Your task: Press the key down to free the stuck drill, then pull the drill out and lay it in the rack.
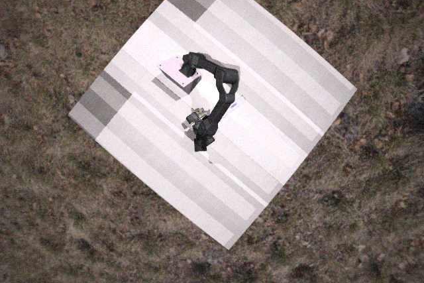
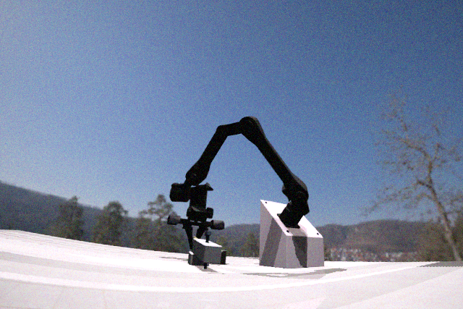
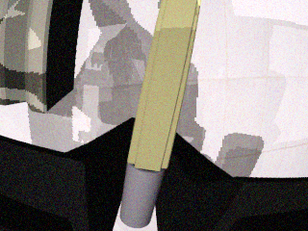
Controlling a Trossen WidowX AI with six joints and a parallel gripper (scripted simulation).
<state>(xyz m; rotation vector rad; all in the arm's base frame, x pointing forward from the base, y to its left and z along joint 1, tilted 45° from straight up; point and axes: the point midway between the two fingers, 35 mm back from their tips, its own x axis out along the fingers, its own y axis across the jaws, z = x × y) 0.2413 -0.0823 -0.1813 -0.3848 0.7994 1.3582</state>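
The drill is 4 cm to the left of my gripper tip, 3 cm above it and 1 cm ahead of it. Also, from my gripper tip: dark key (22 cm to the left, 6 cm ahead, 2 cm above); then grey-beige block (6 cm behind, 5 cm to the left, 2 cm below).
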